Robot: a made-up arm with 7 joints. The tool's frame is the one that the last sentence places.
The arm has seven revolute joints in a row. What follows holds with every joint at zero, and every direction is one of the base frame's. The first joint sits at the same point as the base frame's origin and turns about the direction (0.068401, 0.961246, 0.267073), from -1.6 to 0.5 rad. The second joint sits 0.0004 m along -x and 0.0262 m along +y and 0.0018 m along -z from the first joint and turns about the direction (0.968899, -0.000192, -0.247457), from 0 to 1.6 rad. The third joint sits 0.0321 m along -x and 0.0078 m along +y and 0.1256 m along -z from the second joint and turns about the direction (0.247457, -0.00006, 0.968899), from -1.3 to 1.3 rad. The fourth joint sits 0.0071 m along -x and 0.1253 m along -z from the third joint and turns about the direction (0.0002, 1, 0.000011), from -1.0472 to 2.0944 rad. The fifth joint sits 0.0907 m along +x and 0.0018 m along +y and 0.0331 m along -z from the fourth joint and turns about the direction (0.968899, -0.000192, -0.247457), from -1.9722 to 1.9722 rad. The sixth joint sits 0.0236 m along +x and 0.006 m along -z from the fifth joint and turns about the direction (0.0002, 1, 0.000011), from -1.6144 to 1.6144 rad. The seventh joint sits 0.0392 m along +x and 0.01 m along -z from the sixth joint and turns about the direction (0.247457, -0.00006, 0.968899), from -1.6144 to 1.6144 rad. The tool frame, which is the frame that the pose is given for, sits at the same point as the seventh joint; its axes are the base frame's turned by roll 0, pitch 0.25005 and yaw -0.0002 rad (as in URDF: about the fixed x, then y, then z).
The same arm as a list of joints. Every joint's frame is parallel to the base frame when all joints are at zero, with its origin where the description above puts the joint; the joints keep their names.
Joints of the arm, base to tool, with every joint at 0 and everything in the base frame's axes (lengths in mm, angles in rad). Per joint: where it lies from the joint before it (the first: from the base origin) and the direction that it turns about. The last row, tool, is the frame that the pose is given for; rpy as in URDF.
joint 1: axis 0.068403 0.961235 0.26711 xyz 0 0 0
joint 2: axis 0.968889 -0.0002 -0.247497 xyz -0.4 26.2 -1.8
joint 3: axis 0.247497 -0.0001 0.968889 xyz -32.1 7.8 -125.6
joint 4: axis 0.0002 1 0 xyz -7.1 0 -125.3
joint 5: axis 0.968889 -0.0002 -0.247497 xyz 90.7 1.8 -33.1
joint 6: axis 0.0002 1 0 xyz 23.6 0 -6
joint 7: axis 0.247497 -0.0001 0.968889 xyz 39.2 0 -10
tool: xyz 0 0 0 rpy 0 0.25 -0.0002
Joint limits (rad, base to tool): -1.6..0.5 0..1.6 -1.3..1.3 -1.0472..2.0944 -1.9722..1.9722 -1.6144..1.6144 -1.6144..1.6144

